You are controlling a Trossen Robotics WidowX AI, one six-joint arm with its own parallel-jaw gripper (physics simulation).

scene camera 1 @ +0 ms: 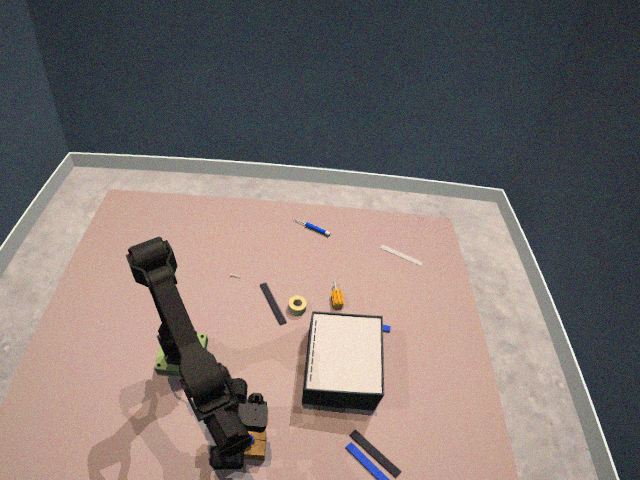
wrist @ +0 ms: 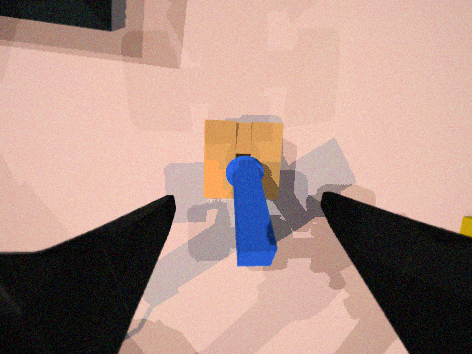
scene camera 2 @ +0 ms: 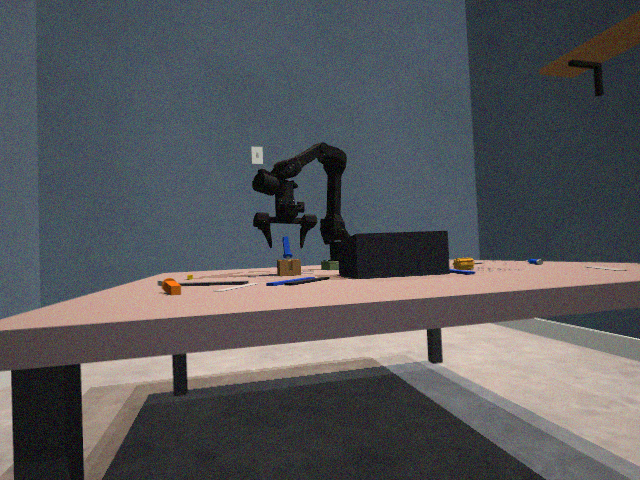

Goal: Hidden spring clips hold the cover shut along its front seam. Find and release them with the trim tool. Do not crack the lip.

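Seen in the pictures: gripper, between the fingertips: (wrist: 248, 200) (scene camera 2: 286, 248); arm's base, origin of its link: (scene camera 2: 338, 260).
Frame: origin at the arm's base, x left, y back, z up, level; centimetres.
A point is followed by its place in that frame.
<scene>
The blue handle (scene camera 1: 251, 439) (scene camera 2: 286, 249) {x -20.7, y -19.9, z 4.5 cm} (wrist: 253, 220) {x -20.5, y -18.3, z 7.2 cm}, seemingly of the trim tool, stands slightly tilted in the slotted orange-brown block (scene camera 1: 256, 450) {x -22.3, y -22.1, z 1.5 cm} (scene camera 2: 288, 267) {x -20.8, y -23.5, z -0.6 cm} (wrist: 218, 175) {x -18.6, y -19.6, z 1.5 cm}. The tool's lower end is hidden in the block. My gripper (scene camera 2: 285, 246) {x -20.5, y -18.7, z 4.9 cm} (wrist: 248, 200) {x -20.5, y -18.7, z 4.9 cm} is open and empty above the block. Its fingertips stand apart on either side of the handle, around the height of its upper part. The dark box with the cream cover (scene camera 1: 346, 353) {x 2.3, y -40.9, z 6.0 cm} stands beside the block. Dark dashes run along the cover's left edge in scene camera 1. No clips are visible.
A tape roll (scene camera 1: 297, 305) {x 19.3, y -27.8, z -0.3 cm}, a yellow-handled tool (scene camera 1: 337, 298) {x 23.5, y -39.1, z -0.2 cm} and a dark strip (scene camera 1: 272, 303) {x 20.9, y -20.9, z -2.4 cm} lie near the box. A blue strip (scene camera 1: 366, 461) {x -21.8, y -47.3, z -2.4 cm} and another dark strip (scene camera 1: 375, 453) {x -19.7, y -49.5, z -2.5 cm} lie near the block. An orange object (scene camera 2: 171, 287) {x -45.7, y -61.0, z -1.6 cm} lies near the table's edge.
</scene>
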